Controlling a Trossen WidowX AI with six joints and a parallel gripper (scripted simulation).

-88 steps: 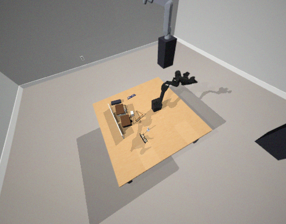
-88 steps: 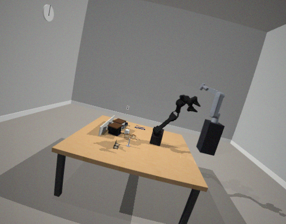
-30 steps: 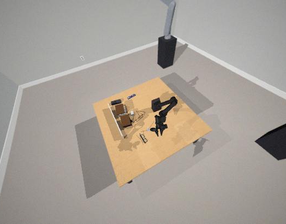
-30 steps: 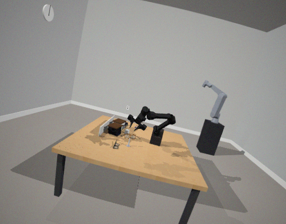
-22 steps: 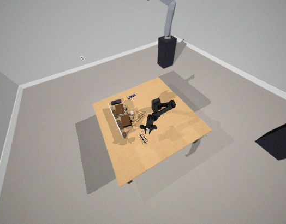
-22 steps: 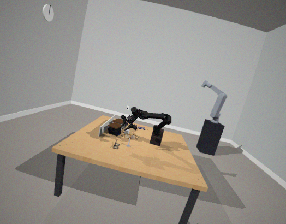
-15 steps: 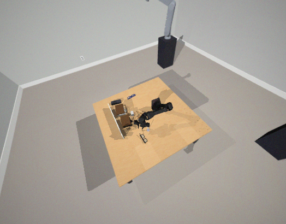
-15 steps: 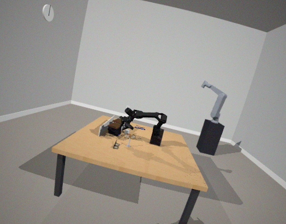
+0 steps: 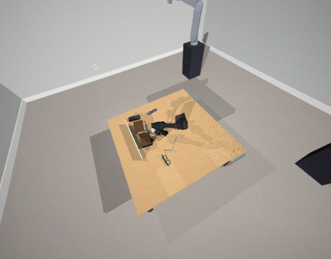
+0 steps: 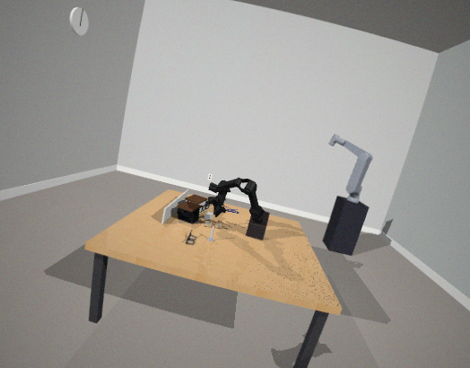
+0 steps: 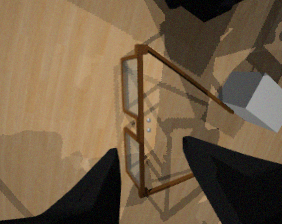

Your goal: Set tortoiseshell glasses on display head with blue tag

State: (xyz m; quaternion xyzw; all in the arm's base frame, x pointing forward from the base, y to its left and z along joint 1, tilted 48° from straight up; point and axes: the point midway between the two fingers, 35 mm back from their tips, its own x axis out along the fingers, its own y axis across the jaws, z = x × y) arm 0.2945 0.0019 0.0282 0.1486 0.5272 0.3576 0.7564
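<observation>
Now: the small grey stand 20 mm behind my gripper tip, 220 mm to the left of it and 60 mm below it. The rest, counted from my gripper tip: dark case: 190 mm ahead, 480 mm to the right, 70 mm below; white back panel: 310 mm ahead, 130 mm to the right, 30 mm below; white block: 50 mm ahead, 130 mm to the right, 60 mm below.
</observation>
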